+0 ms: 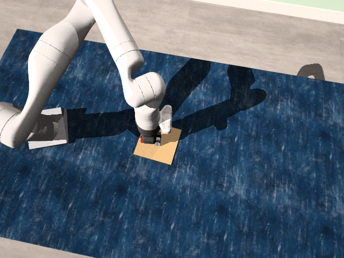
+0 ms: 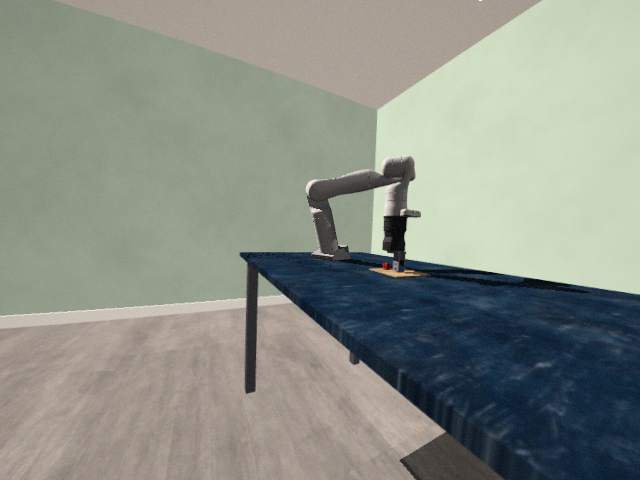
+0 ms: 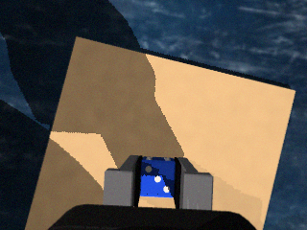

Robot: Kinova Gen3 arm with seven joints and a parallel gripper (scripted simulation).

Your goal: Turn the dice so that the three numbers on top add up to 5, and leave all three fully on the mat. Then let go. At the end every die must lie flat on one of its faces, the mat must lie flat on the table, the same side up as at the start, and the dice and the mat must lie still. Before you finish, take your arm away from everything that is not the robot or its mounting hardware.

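Now: the blue die 1 cm below my hand. The rest, counted from my hand: red die 5 cm behind, 1 cm to the right, 1 cm below; tan mat 2 cm below; yellow die 10 cm behind, 8 cm to the left, 1 cm below.
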